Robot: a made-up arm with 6 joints.
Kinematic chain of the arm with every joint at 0, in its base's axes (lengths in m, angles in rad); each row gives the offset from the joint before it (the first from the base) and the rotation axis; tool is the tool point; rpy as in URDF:
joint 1: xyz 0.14 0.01 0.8 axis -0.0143 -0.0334 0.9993
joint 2: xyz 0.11 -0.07 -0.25 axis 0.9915 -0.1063 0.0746
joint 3: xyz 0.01 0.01 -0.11 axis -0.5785 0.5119 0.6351
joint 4: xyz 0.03 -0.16 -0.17 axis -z
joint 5: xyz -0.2 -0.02 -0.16 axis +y
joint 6: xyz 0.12 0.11 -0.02 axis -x
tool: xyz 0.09 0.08 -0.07 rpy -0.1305 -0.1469 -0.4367
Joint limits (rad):
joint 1: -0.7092..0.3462
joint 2: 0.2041..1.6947
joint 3: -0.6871..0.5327
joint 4: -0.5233..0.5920
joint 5: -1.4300..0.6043
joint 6: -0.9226..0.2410
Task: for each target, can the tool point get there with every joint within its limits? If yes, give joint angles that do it. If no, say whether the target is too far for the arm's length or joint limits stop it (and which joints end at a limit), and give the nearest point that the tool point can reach.
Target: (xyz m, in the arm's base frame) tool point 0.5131 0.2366 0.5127
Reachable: yes | joints -0.2591 1.3010 -0.4126 0.3113 -0.4577 -0.0768
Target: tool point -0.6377 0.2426 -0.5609
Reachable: no: too far | nearest point -0.0572 -0.0974 -0.0505 | short by 0.844 m
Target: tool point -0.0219 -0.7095 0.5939
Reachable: no: joint limits stop it (at a limit: joint 2, joint 3, joint 4, joint 5, joint 6) | nearest point 0.0951 -0.2002 0.3809 | short by 0.564 m
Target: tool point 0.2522 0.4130 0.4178
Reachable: yes | joints -0.0021 1.3180 0.1377 -0.2909 -0.1080 -0.1744
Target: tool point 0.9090 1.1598 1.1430
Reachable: no: too far | nearest point 0.4633 0.4949 0.8098 | short by 0.867 m
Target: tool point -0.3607 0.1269 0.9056
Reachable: no: joint limits stop it (at a limit: joint 1, joint 2, joint 3, joint 4, joint 5, joint 6) | nearest point 0.0216 0.2076 0.6355 | short by 0.475 m
